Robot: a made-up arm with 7 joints.
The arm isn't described. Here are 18 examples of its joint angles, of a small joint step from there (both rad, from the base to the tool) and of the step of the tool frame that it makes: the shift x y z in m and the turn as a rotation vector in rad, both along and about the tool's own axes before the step.
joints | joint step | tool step
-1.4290 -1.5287 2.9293 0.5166 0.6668 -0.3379 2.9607 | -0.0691 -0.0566 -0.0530 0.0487 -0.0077 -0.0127 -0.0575 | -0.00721 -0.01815 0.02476 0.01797 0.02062 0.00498
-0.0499 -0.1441 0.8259 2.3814 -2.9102 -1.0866 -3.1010 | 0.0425 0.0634 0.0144 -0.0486 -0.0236 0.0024 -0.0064 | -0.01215 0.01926 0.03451 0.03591 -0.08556 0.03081
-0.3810 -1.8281 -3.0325 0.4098 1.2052 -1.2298 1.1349 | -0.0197 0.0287 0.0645 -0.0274 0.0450 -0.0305 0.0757 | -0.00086 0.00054 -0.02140 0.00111 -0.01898 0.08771
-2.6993 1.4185 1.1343 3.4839 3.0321 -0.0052 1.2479 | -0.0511 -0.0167 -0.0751 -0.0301 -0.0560 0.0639 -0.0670 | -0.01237 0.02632 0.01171 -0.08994 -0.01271 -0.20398
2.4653 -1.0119 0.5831 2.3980 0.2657 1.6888 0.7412 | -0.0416 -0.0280 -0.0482 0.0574 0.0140 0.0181 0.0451 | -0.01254 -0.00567 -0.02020 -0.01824 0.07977 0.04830
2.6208 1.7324 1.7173 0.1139 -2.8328 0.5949 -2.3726 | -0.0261 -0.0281 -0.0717 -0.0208 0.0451 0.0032 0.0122 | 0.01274 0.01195 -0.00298 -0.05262 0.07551 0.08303
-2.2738 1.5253 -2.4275 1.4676 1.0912 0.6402 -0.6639 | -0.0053 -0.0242 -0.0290 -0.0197 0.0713 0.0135 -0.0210 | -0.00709 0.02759 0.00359 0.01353 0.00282 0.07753
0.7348 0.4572 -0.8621 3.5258 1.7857 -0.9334 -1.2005 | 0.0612 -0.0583 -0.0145 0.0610 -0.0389 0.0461 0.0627 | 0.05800 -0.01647 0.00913 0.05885 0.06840 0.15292
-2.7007 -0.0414 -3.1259 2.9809 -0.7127 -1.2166 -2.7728 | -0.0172 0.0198 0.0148 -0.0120 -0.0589 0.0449 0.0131 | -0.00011 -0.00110 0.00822 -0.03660 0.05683 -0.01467
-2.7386 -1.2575 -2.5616 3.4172 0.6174 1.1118 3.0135 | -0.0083 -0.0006 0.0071 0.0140 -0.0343 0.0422 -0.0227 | -0.00148 -0.00083 -0.00698 0.02389 0.02658 -0.03943
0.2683 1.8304 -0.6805 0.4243 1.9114 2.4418 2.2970 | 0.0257 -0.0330 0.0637 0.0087 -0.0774 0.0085 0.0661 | 0.00705 -0.00913 0.02323 0.04518 0.11485 0.13947
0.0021 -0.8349 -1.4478 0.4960 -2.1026 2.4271 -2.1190 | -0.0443 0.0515 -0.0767 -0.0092 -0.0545 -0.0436 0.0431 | 0.00955 0.01781 0.02630 0.05141 0.00997 0.00777
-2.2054 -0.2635 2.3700 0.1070 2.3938 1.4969 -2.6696 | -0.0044 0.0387 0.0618 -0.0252 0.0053 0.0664 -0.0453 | 0.00049 -0.02068 0.00596 0.08447 0.05938 -0.02541
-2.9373 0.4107 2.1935 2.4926 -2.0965 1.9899 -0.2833 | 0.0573 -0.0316 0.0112 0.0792 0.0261 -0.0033 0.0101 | -0.00778 0.00831 -0.01699 0.07991 0.04706 0.03629
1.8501 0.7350 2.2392 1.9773 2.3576 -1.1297 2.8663 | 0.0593 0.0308 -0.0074 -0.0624 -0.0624 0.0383 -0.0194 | -0.00145 -0.01236 0.02913 0.02549 0.00534 -0.07944
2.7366 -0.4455 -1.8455 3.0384 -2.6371 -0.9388 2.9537 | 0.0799 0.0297 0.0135 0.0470 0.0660 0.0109 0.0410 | -0.00248 -0.03835 0.00727 0.14579 0.03246 0.08965
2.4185 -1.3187 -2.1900 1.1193 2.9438 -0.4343 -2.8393 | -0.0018 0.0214 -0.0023 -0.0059 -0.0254 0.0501 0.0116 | 0.00392 -0.00016 -0.00282 -0.00756 0.06101 -0.01968
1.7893 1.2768 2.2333 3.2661 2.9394 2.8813 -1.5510 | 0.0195 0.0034 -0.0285 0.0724 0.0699 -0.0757 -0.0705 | 0.01334 0.01347 0.00950 -0.01856 -0.00610 -0.11941
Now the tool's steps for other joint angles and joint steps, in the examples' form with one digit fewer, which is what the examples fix.
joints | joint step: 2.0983 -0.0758 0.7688 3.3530 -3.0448 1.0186 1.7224 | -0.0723 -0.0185 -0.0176 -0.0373 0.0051 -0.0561 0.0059
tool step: 0.0175 -0.0160 -0.0113 0.0992 0.0692 -0.0117
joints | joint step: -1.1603 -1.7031 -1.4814 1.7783 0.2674 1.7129 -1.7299 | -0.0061 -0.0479 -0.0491 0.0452 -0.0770 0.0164 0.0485
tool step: -0.0382 -0.0159 -0.0309 -0.0445 -0.0411 0.0981
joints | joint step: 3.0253 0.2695 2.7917 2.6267 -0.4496 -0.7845 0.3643 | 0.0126 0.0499 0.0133 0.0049 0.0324 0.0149 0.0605
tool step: 0.0335 0.0168 0.0096 -0.0477 0.0512 0.0882
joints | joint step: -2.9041 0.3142 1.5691 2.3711 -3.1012 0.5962 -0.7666 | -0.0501 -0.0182 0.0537 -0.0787 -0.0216 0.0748 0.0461
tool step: 0.0021 0.0207 -0.0086 -0.0156 -0.0282 0.0301
